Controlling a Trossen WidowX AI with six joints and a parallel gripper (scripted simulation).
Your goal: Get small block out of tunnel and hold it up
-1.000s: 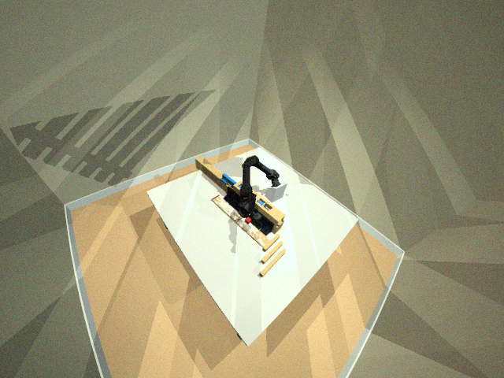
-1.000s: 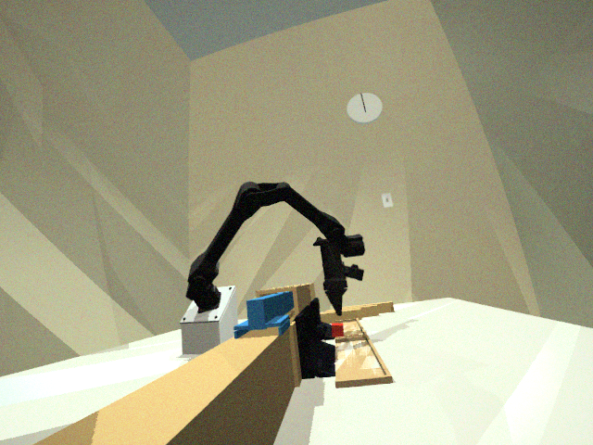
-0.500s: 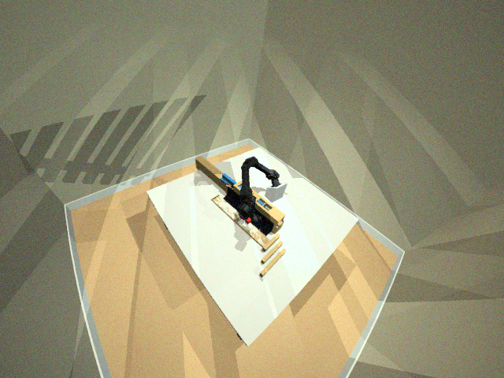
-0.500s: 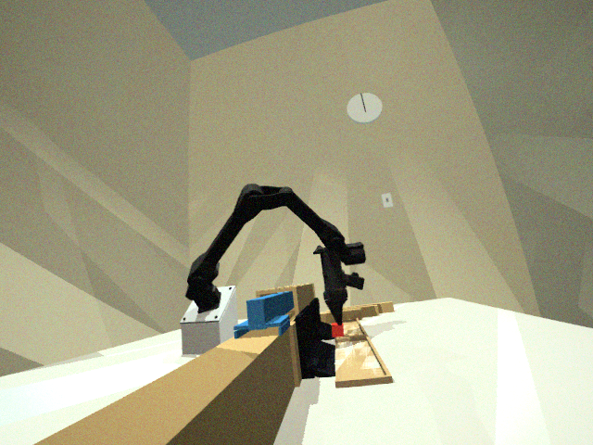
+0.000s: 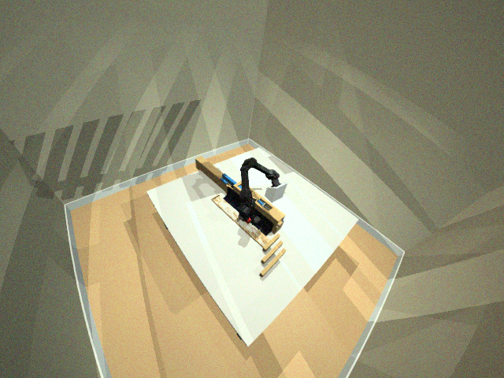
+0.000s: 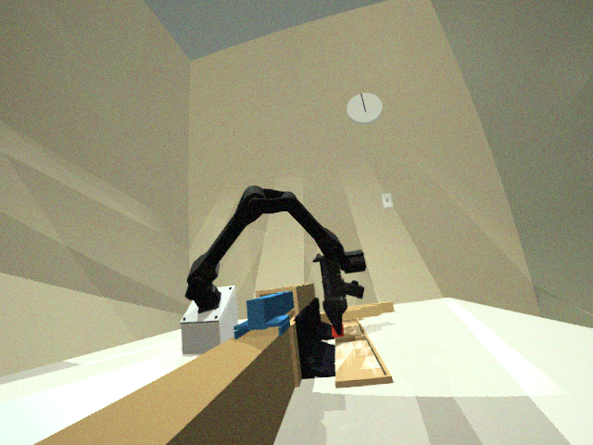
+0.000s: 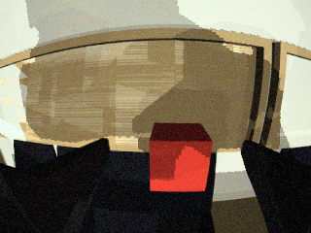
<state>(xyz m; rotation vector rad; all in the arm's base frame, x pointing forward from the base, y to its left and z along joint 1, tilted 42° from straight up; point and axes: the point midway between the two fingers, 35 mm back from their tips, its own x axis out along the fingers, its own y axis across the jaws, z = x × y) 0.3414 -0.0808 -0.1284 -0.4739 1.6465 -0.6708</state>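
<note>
Now: gripper tip 4 cm short of the flat wooden tray, 7 cm to the left of it and 2 cm above it. Round my gripper tip: small red block right at my gripper tip; then long wooden tunnel 10 cm behind, 26 cm to the right, 5 cm above.
</note>
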